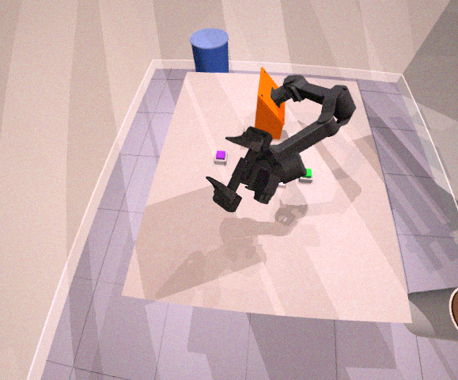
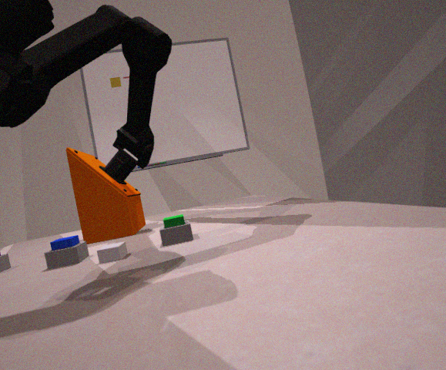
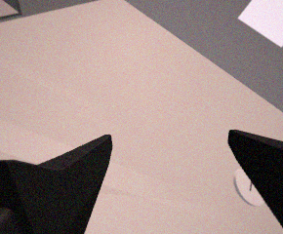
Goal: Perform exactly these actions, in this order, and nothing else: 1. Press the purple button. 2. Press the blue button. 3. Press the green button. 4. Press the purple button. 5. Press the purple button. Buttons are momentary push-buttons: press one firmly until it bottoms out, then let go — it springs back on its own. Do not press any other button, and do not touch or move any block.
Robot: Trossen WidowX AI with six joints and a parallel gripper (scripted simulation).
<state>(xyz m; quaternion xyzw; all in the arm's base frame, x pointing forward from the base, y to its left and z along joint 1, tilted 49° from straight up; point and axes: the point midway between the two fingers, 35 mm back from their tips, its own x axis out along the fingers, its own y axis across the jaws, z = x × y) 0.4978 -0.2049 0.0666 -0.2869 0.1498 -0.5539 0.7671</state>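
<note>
The purple button is 27 cm behind my gripper tip, 7 cm to the right of it and 36 cm below it. Round my gripper tip: blue button (24 cm behind, 9 cm to the left, 36 cm below); green button (25 cm behind, 26 cm to the left, 36 cm below); small white block (20 cm behind, 17 cm to the left, 39 cm below).
</note>
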